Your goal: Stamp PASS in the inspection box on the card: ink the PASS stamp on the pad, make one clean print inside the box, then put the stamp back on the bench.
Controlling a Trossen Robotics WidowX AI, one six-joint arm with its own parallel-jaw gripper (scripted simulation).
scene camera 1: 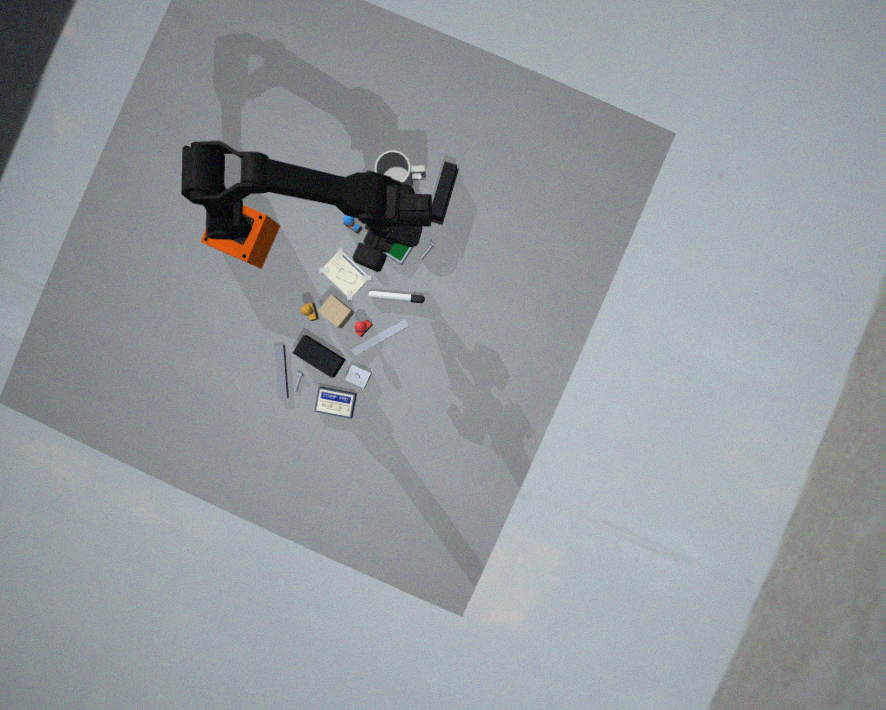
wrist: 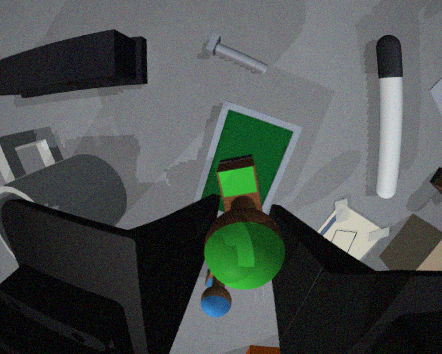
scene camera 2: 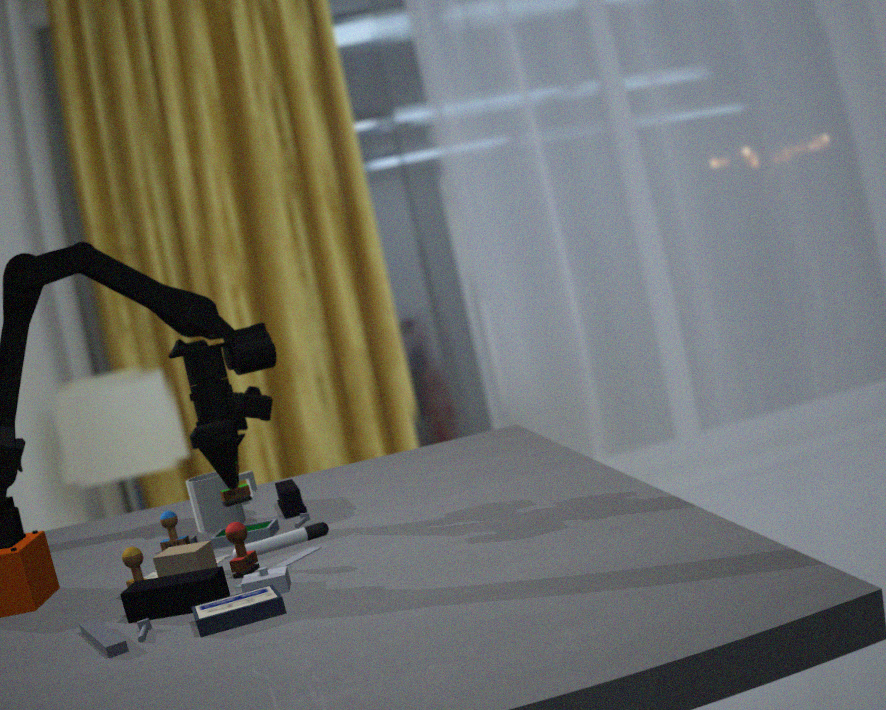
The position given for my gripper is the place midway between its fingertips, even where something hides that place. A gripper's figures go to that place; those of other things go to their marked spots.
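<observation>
A bolt [wrist: 214, 45] sits 0.16 m from the lens. Taken from spot to spot, that bolt and a green-knobbed PASS stamp [wrist: 244, 248] are 0.14 m apart. My own gripper [wrist: 244, 208] is 0.10 m from the lens, while the stamp is 0.06 m from the lens.
</observation>
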